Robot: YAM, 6 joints.
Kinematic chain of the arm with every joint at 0, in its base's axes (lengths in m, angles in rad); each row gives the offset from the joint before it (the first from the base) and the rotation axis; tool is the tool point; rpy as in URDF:
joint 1: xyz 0 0 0.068 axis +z
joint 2: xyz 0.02 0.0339 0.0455 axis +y
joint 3: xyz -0.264 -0.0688 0 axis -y
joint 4: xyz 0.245 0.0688 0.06 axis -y
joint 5: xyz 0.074 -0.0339 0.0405 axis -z
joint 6: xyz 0.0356 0 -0.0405 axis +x
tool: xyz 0 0 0 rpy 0 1.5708 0
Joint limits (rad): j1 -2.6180..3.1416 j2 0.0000..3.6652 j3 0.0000..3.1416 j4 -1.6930..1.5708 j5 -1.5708..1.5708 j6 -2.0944..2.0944
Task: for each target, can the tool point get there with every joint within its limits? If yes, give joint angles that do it. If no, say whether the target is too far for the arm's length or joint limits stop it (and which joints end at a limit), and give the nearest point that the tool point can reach.
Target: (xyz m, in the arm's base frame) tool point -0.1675 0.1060 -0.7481
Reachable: no: too far | nearest point -0.1890 0.1196 -0.3795 | short by 0.369 m
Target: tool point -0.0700 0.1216 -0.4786
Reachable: no: joint limits stop it (at a limit: joint 2) | nearest point -0.0827 0.1436 -0.3707 | short by 0.111 m
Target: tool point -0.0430 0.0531 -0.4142
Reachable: no: joint limits stop it (at a limit: joint 2) | nearest point -0.0620 0.0766 -0.3478 | short by 0.073 m
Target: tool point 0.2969 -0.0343 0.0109
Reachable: yes | joints -0.2056 2.2238 0.5890 0.9157 -0.8643 0.4833
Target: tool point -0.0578 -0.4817 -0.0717
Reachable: yes | joints -1.6240 2.9474 1.6169 1.1907 1.1244 0.0763
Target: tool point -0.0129 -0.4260 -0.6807
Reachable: no: too far | nearest point -0.0104 -0.3422 -0.3680 | short by 0.324 m
